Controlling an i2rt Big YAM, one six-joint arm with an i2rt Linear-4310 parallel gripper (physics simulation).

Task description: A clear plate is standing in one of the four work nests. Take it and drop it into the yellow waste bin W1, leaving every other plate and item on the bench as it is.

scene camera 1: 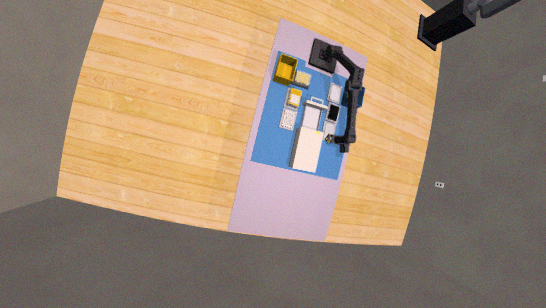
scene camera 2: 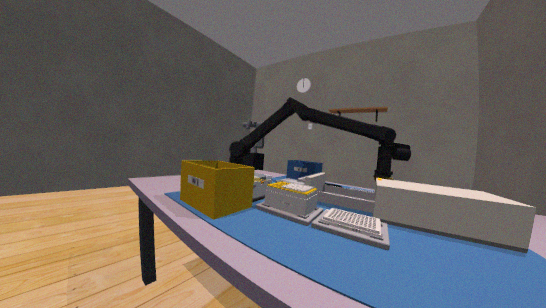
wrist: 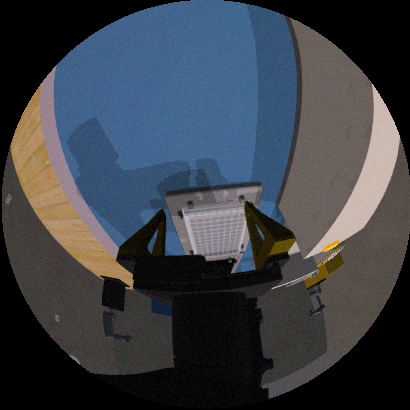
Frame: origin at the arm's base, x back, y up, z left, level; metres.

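Seen in the pictures: gripper, fingertip midpoint: (scene camera 1: 329,139) (wrist: 203,208); arm's base, link origin: (scene camera 1: 325,56).
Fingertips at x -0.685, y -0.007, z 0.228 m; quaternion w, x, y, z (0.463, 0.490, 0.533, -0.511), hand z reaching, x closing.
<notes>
Pixels of each thing's middle, then the offset from my fingertips to it.
- clear plate, body centre: (wrist: 216,235) (scene camera 1: 329,131) dy -0.007, dx +0.068, dz -0.020 m
- grey work nest, body centre: (wrist: 216,231) (scene camera 1: 328,131) dy -0.016, dx +0.068, dz -0.020 m
- yellow waste bin, body centre: (scene camera 2: 216,183) (wrist: 321,266) (scene camera 1: 285,70) dy +0.033, dx +0.408, dz -0.538 m
- black plate, body centre: (wrist: 213,272) (scene camera 1: 333,112) dy -0.007, dx +0.238, dz -0.024 m
- white housing, body centre: (wrist: 364,130) (scene camera 2: 431,204) (scene camera 1: 305,149) dy +0.026, dx -0.143, dz -0.202 m
- yellow-topped rack, body centre: (scene camera 2: 291,196) (wrist: 326,250) (scene camera 1: 294,98) dy +0.018, dx +0.226, dz -0.406 m
- blue bin, body centre: (wrist: 177,300) (scene camera 2: 304,171) (scene camera 1: 353,96) dy +0.033, dx +0.427, dz +0.103 m
The clear plate (wrist: 216,232) lies in a grey work nest (wrist: 176,200), beside the white housing; in scene camera 1 the gripper partly covers this nest. My gripper (wrist: 203,208) (scene camera 1: 329,138) is open and empty, pointing down over the nest's outer end. In the wrist view one finger appears on each side of the plate, the right tip overlapping its corner and the left tip farther out; the height gap is unclear. In scene camera 2 the fingertips are hidden behind the housing. The yellow waste bin (scene camera 1: 282,81) (scene camera 2: 232,192) stands at the bench's far end, near the arm's base.
A black plate (scene camera 1: 333,112) and a white plate (scene camera 1: 334,92) lie in the same row. The white housing (scene camera 1: 306,152) (scene camera 2: 450,207) has an open drawer beside the row. A yellow-topped rack (scene camera 1: 295,97) (scene camera 2: 291,197), a white plate (scene camera 1: 288,119) (scene camera 2: 352,221) and a blue bin (scene camera 2: 304,170) stand around.
</notes>
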